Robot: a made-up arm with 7 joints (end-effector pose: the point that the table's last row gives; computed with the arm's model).
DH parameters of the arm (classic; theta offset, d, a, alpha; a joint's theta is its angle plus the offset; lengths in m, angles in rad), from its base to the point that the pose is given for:
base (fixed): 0 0 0 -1.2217
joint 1: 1.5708 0 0 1.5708
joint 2: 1.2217 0 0 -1.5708
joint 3: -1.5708 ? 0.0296 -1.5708
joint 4: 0 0 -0.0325 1.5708
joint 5: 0 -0.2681 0 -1.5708
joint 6: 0 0 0 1.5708
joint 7: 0 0 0 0
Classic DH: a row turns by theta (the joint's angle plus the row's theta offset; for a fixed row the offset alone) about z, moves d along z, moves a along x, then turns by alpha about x.
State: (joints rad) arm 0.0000 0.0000 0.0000 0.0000 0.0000 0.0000 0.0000
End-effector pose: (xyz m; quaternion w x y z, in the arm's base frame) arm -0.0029 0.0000 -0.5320 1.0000 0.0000 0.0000 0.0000
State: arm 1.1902 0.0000 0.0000 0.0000 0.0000 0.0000 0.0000
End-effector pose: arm -0.4652 -0.1084 -0.2342 0.8281 0.0000 0.5268 0.1917
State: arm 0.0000 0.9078 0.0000 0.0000 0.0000 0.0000 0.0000
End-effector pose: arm -0.0029 0.4193 -0.3274 0.8987 0.4385 0.0000 0.0000
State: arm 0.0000 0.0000 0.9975 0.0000 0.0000 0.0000 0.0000
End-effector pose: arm -0.0016 -0.0024 -0.5320 0.8782 0.0000 0.0000 0.4783
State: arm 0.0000 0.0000 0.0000 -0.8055 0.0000 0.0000 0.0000
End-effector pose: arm 0.2004 0.0000 -0.4731 0.9200 0.0000 -0.3919 0.0000
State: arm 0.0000 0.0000 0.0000 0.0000 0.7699 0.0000 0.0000
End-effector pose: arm -0.0029 0.0000 -0.5320 0.9268 0.0000 0.0000 0.3755
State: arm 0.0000 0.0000 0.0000 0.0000 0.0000 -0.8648 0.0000
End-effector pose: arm -0.0029 0.0000 -0.5320 0.9080 0.0000 -0.4191 0.0000
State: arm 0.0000 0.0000 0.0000 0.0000 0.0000 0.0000 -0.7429
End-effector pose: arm -0.0029 0.0000 -0.5320 0.9318 0.0000 0.0000 -0.3630
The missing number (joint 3, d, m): -0.2639
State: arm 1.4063 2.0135 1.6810 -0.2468 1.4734 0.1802 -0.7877
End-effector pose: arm 0.1100 0.4833 0.2029 0.6053 0.6483 -0.4401 0.1404
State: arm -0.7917 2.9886 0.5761 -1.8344 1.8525 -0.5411 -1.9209
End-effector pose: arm -0.0210 -0.1581 0.3369 0.5325 -0.7190 0.3343 0.2962
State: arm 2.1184 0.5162 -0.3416 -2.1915 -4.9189 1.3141 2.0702
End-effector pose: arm -0.2566 -0.0146 -0.1519 0.1141 -0.1806 -0.5905 -0.7782
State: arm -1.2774 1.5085 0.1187 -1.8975 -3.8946 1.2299 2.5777
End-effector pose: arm 0.1337 0.1023 0.3187 0.6527 -0.5928 0.1638 0.4425
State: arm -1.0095 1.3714 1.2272 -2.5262 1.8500 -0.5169 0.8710
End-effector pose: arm -0.0775 0.1030 0.1787 0.2957 0.5705 0.5404 0.5432
